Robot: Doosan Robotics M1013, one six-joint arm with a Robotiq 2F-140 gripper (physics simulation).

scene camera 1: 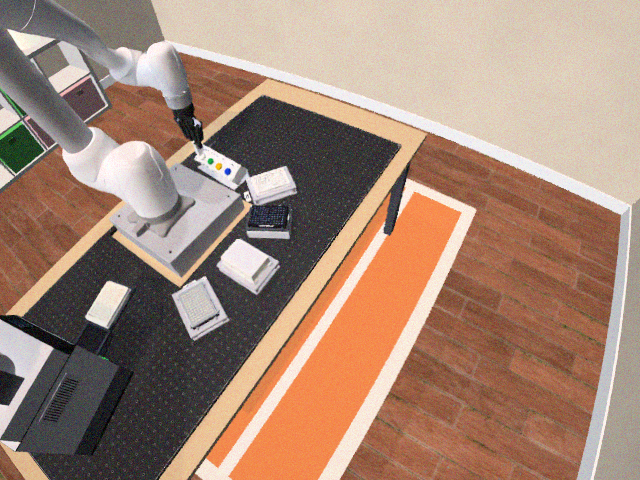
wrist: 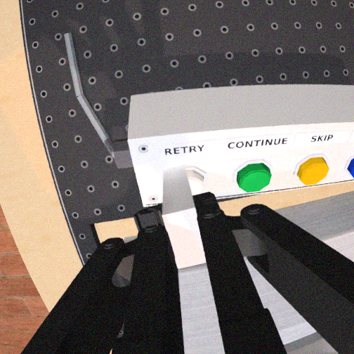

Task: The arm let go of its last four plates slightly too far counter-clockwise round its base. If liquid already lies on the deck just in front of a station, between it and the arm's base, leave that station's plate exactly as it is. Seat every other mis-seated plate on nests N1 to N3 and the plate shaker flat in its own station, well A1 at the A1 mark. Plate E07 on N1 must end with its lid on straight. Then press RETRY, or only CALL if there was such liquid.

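Frame: origin at the arm's base, x ahead, y left, z up, level; metres.
Seen in the pictures: gripper, fingertip midpoint: (scene camera 1: pixel 201 153); arm's base at its link origin: (scene camera 1: pixel 161 211).
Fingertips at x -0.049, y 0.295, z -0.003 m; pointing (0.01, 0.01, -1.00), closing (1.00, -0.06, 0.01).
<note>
Offsets run from my fingertips to a thing's top centre. "spot": to the spot under its first point.
My gripper (scene camera 1: pixel 198 140) (wrist: pixel 178 187) is shut with no plate in it; a pale bar (wrist: pixel 184 235) sticks out between its fingers. The bar's tip overlaps the left of the white RETRY button (wrist: pixel 196 179) in the wrist view; contact cannot be told. The button panel {dy +0.005, dx +0.083, dz +0.008 m} (scene camera 1: pixel 235 173) (wrist: pixel 240 107) also carries a blue button {dy -0.032, dx +0.152, dz -0.001 m} (scene camera 1: pixel 227 171). A white plate {dy +0.005, dx +0.314, dz -0.027 m} (scene camera 1: pixel 271 181) sits on the nest beside the panel. A dark plate {dy -0.151, dx +0.401, dz -0.007 m} (scene camera 1: pixel 268 215) sits on a pale block. A white lidded plate {dy -0.324, dx +0.416, dz -0.002 m} (scene camera 1: pixel 245 258) and a gridded plate {dy -0.512, dx +0.354, dz -0.029 m} (scene camera 1: pixel 196 303) sit on two nests. Liquid does not show in the scene view.
The grey arm base (scene camera 1: pixel 204 227) stands beside the stations. A cream plate {dy -0.651, dx +0.154, dz +0.055 m} (scene camera 1: pixel 108 303) lies by a dark instrument {spot: dy -0.881, dx +0.296, dz +0.101 m} (scene camera 1: pixel 77 397) at the lower left. Green (wrist: pixel 254 177) and yellow (wrist: pixel 313 170) buttons are right of RETRY. A bent metal rod (wrist: pixel 73 70) stands left of the panel.
</note>
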